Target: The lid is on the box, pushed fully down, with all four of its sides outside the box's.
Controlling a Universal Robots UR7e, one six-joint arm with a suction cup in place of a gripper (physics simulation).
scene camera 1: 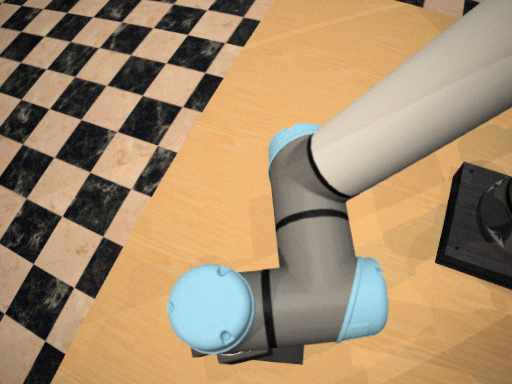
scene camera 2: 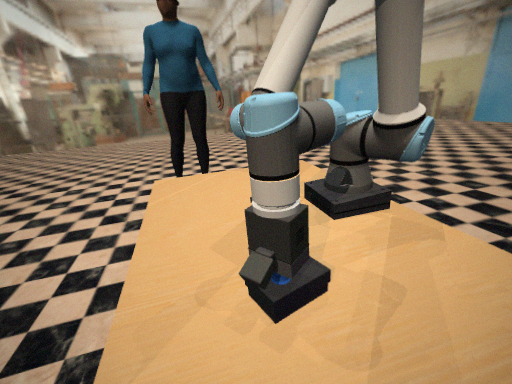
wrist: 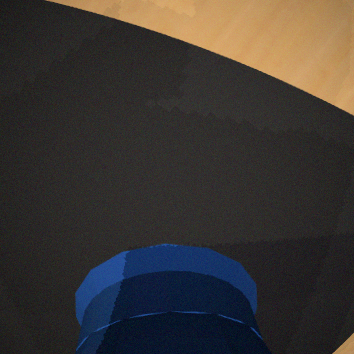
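Note:
The dark lid lies level over the box, low on the table. In scene camera 2 its near sides reach down close to the table, all dark; I cannot tell lid from box wall there. The far sides are hidden. My gripper, a blue suction cup, stands upright over the lid's top, at or very close to its surface, with suction released. In scene camera 1 the arm hides the cup and most of the lid.
The wooden table carries the robot's dark base plate, behind and to the right of the lid in scene camera 2. A person in a blue top stands beyond the table. The wrist camera housing hangs beside the cup.

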